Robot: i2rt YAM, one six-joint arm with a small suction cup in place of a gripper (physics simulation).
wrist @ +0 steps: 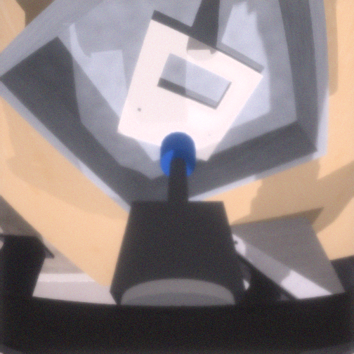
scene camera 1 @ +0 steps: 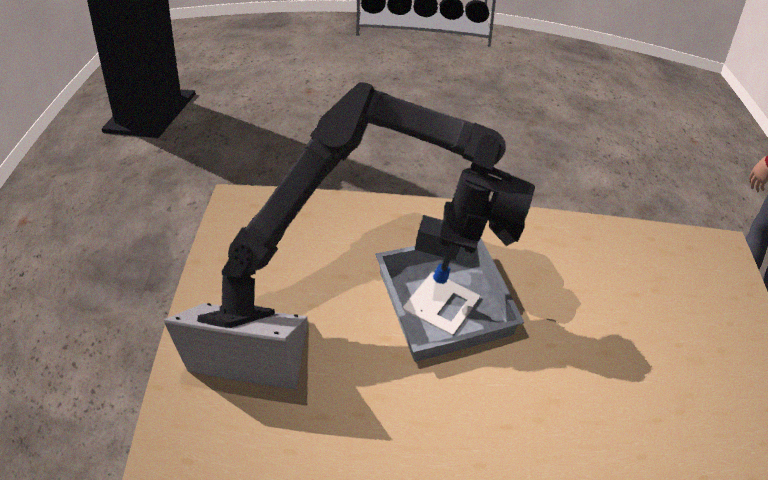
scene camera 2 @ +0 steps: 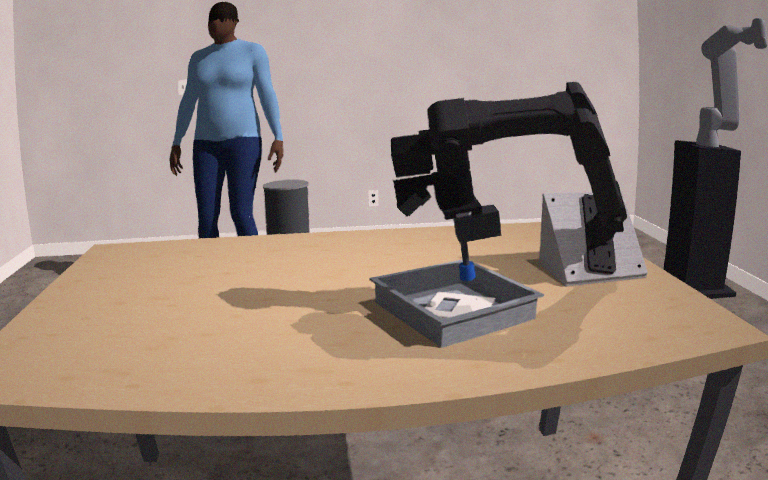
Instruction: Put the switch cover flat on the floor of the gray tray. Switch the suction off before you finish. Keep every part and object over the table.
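Observation:
The switch cover [scene camera 1: 427,302] [scene camera 2: 474,303] [wrist: 165,112] is a thin white square plate with a rectangular window. It lies flat on the floor inside the gray tray [scene camera 1: 470,342] [scene camera 2: 488,327], apart from the tray's walls as seen in the wrist view. My gripper [scene camera 1: 441,274] [scene camera 2: 466,271] [wrist: 178,152] is a blue suction cup on a thin black stem. It is open and holds nothing. It hangs above the tray floor near one edge of the cover, with a gap between cup and cover in scene camera 2's view. The cup hides a small part of the cover in the wrist view.
The tray's raised walls surround the cup and the cover. The gray arm mount [scene camera 1: 243,356] [scene camera 2: 557,249] stands on the wooden table [scene camera 1: 509,430] [scene camera 2: 198,373]. A person [scene camera 2: 226,90] and a dark bin [scene camera 2: 287,209] stand beyond the table.

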